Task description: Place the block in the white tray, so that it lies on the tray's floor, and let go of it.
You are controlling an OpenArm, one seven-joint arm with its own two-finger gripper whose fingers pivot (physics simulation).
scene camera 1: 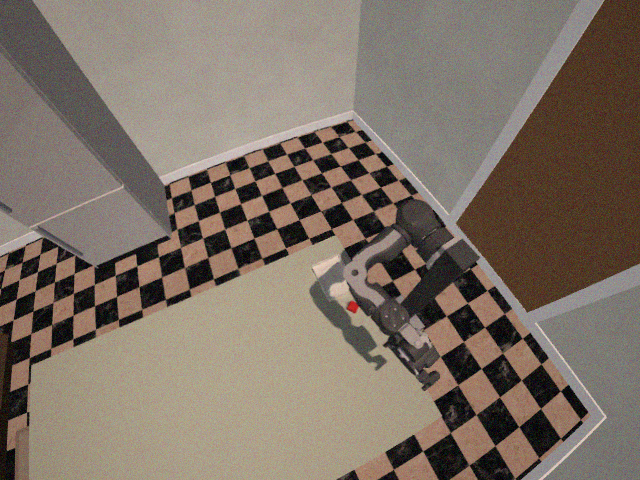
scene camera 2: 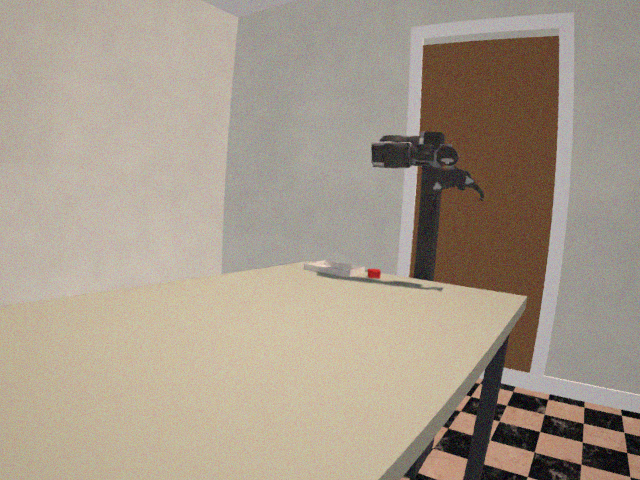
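Observation:
A small red block (scene camera 1: 352, 306) (scene camera 2: 373, 273) sits on the table, just outside the white tray and close to its near end. The white tray (scene camera 1: 325, 265) (scene camera 2: 347, 270) lies flat at the table's far corner. The arm and its shadow cover part of it in scene camera 1. My gripper (scene camera 1: 407, 365) (scene camera 2: 461, 186) is open and empty. It hangs high above the table's right edge, well above the block and off to its side, away from the tray. Its fingers are small and dark in both views.
The pale table (scene camera 1: 206, 372) (scene camera 2: 206, 361) extends away from the tray and block. My arm's dark post (scene camera 1: 431, 284) (scene camera 2: 428, 232) stands behind the table edge. The arm (scene camera 1: 379, 253) passes above the tray. A tall grey cabinet (scene camera 1: 103, 222) stands on the checkered floor.

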